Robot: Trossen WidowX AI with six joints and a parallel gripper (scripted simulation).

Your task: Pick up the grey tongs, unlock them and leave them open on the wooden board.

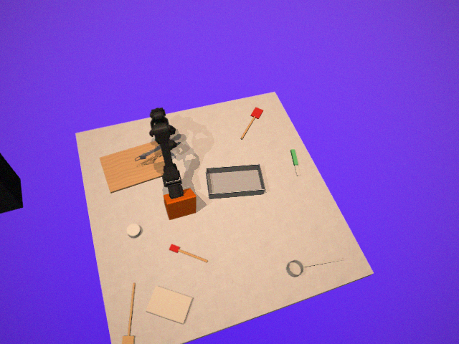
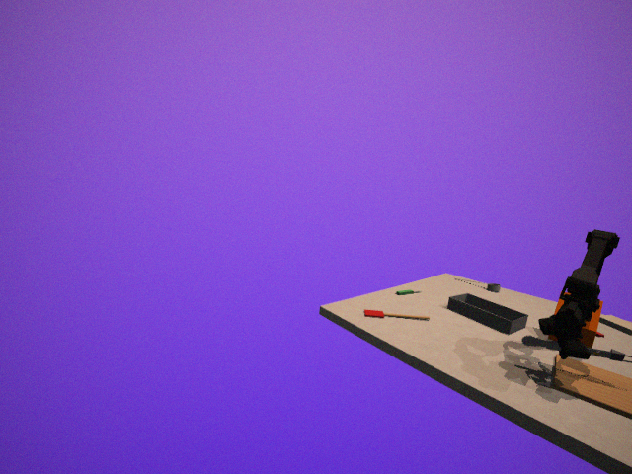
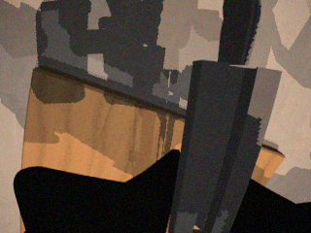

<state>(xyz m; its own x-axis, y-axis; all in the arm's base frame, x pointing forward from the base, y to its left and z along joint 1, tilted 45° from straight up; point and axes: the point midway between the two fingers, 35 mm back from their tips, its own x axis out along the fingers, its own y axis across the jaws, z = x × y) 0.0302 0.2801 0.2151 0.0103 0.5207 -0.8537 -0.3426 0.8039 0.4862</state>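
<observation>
Now: the wooden board 17 cm behind my gripper tip, 5 cm below it and 2 cm to the right of it. From my gripper tip the other things lie so: grey roasting tin 32 cm ahead, 30 cm to the right, 3 cm below; red spatula 59 cm ahead, 9 cm to the left, 5 cm below; white disc 41 cm to the right, 28 cm behind, 4 cm below.
</observation>
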